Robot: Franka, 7 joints.
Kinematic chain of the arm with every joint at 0, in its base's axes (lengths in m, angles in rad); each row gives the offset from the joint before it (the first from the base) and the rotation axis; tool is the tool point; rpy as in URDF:
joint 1: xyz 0 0 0.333 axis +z
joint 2: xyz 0 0 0 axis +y
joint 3: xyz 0 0 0.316 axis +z
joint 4: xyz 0.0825 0 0 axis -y
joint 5: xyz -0.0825 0 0.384 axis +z
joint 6: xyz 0 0 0 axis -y
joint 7: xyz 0.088 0 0 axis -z
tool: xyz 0 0 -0.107 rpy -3.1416 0 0
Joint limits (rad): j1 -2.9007..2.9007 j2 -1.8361..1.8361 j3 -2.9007..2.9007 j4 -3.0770..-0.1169 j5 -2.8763..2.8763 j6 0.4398..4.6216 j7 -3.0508..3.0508
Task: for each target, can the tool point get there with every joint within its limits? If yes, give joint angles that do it. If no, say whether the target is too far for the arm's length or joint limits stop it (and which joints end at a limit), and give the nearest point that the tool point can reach.
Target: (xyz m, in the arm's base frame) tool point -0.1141 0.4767 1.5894
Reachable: no: too far | nearest point -0.0726 0.3032 1.1322 | short by 0.491 m
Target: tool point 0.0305 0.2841 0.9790
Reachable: yes | joints -0.8161 -1.0423 0.2068 -1.5074 -1.0886 3.7147 -2.5471
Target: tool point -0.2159 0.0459 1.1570
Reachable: yes | joints -1.0429 -0.0101 -2.2639 -0.3869 -0.2519 2.3548 0.5862
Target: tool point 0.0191 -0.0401 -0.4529
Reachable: no: joint limits stop it (at a limit: joint 2) | nearest point 0.0401 -0.0841 -0.3256 | short by 0.136 m
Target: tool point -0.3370 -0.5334 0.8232
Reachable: yes | joints 0.4699 -0.4633 -2.1365 -1.1330 0.4472 3.4789 0.4922
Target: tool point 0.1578 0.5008 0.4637
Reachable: yes | joints 2.1694 0.5138 -1.3666 -1.7936 1.2512 0.7536 1.3753
